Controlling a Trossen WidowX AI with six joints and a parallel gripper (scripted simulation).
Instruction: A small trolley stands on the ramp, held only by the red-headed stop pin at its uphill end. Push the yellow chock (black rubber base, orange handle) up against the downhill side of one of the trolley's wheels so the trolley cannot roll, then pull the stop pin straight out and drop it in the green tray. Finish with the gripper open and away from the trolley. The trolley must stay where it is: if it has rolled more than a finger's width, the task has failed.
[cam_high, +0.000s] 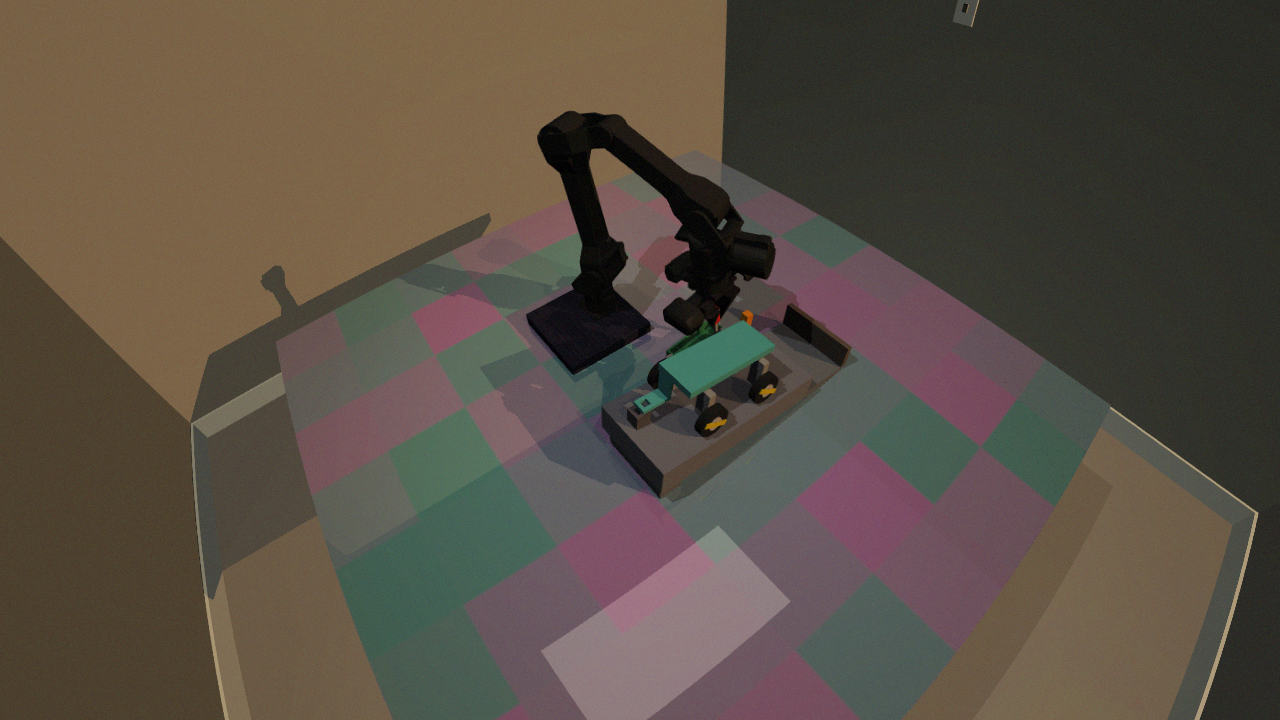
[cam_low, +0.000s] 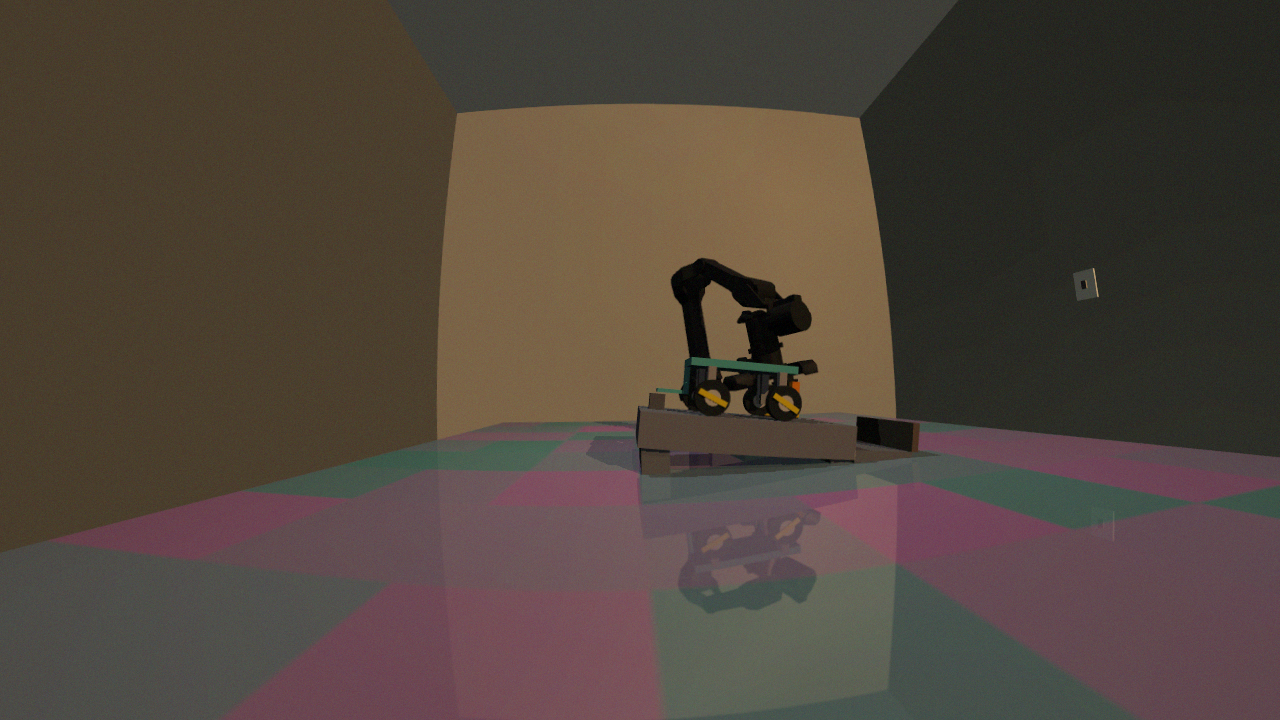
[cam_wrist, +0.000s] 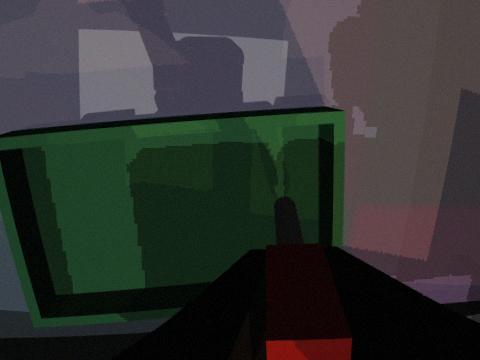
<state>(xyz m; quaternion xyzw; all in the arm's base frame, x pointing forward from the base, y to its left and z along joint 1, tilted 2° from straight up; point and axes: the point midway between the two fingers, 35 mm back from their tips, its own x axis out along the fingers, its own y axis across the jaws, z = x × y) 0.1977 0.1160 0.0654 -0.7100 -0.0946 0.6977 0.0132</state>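
My gripper tip is 6 cm above the green tray and 3 cm to the left of it. Also, from my gripper tip: red-headed stop pin (right at my gripper tip); yellow chock (7 cm ahead, 3 cm above, 2 cm to the right); grey ramp (13 cm ahead, 12 cm to the right, 1 cm below).
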